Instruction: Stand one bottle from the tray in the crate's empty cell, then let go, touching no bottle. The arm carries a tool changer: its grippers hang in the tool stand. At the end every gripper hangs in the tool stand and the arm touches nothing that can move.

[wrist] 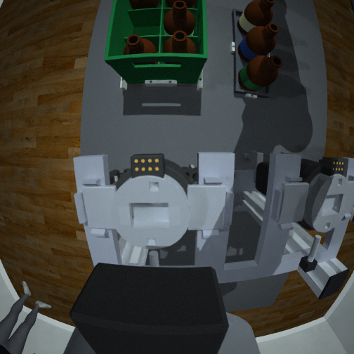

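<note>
A green crate (170,74) stands at the upper left. Brown bottles show in its cells, and its middle left cell (145,22) is empty. A dark tray (235,70) at the upper right holds three tilted-looking bottles: one with a white label (255,17), one with blue (256,42), one with green (259,72). The grey tool stand (216,167) holds one gripper, whose round coupling plate (151,211) faces me, and another gripper (330,202) at the right. Their fingers are hidden. The black block of my wrist (147,300) is below, with no gripper visible on it.
White brackets (161,82) sit at the crate's foot, and small ones (233,47) at the tray's edge. A stand rail with a pin (314,250) juts out at the lower right. Wooden floor (40,125) lies beyond the grey table. Someone's legs show at the lower left.
</note>
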